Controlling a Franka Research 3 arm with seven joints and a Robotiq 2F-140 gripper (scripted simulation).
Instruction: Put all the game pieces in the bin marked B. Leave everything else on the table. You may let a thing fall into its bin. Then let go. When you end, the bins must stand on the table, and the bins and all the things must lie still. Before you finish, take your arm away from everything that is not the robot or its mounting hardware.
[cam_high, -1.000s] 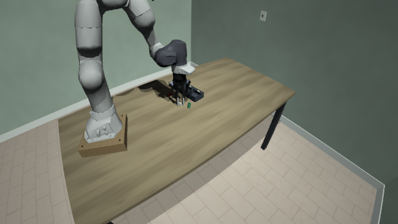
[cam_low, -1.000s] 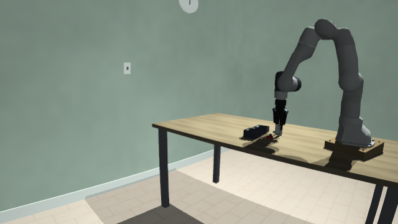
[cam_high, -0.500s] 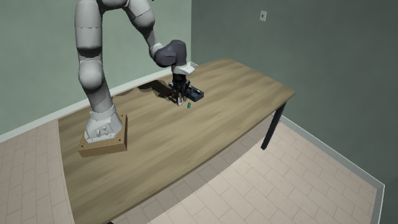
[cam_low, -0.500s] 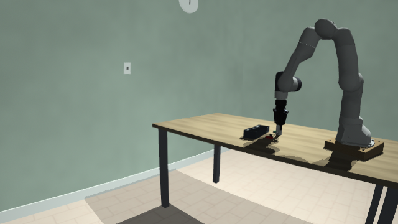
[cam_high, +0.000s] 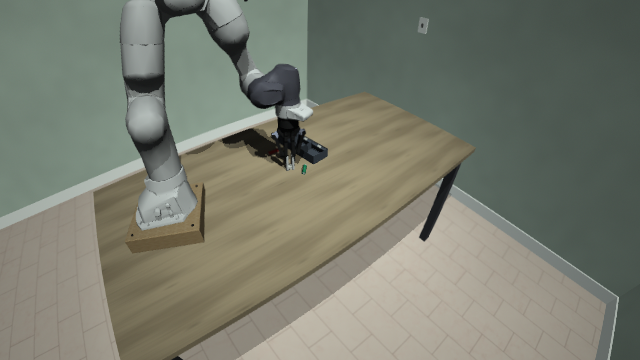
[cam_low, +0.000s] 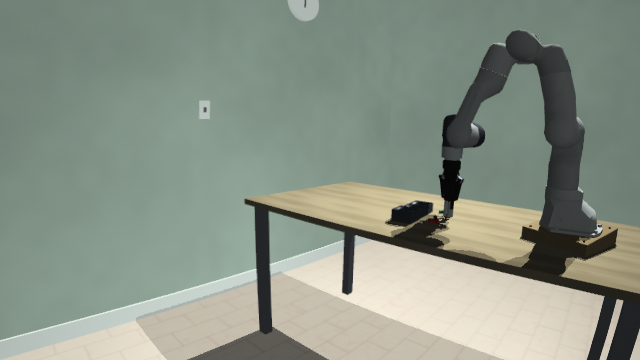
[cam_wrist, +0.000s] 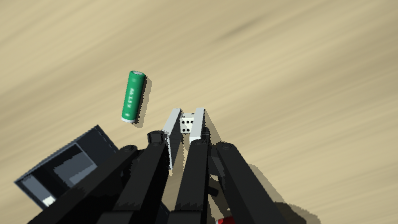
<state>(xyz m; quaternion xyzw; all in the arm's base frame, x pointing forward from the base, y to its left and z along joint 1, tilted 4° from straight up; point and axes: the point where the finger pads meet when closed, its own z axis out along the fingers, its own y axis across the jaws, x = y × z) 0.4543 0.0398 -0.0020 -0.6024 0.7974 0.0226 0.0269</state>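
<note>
Right now my hand is 8 cm short of the white domino, 19 cm to the right of it and 2 cm above it. From my hand the other things lie so: black bolt (2 cm ahead, 7 cm to the left, 3 cm below); then white die (3 cm below); then green cylinder (4 cm ahead, 4 cm to the right, 3 cm below).
</note>
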